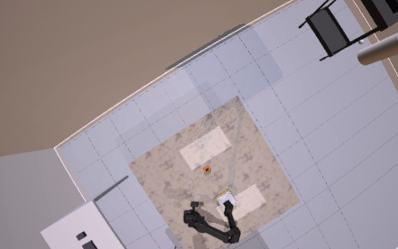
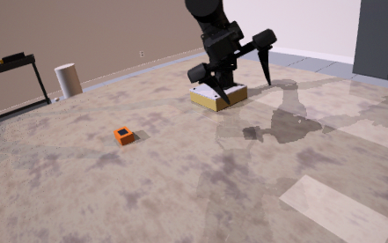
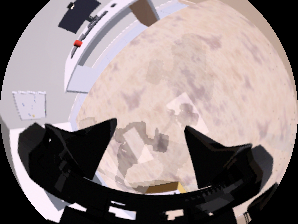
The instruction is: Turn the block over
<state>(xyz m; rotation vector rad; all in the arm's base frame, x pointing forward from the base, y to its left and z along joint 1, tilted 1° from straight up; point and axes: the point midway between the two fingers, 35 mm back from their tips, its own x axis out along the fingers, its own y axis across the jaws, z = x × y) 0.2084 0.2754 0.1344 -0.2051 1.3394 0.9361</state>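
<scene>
Now: the orange block 320 mm to the right of my gripper tip, 190 mm ahead of it and 130 mm below it.
</scene>
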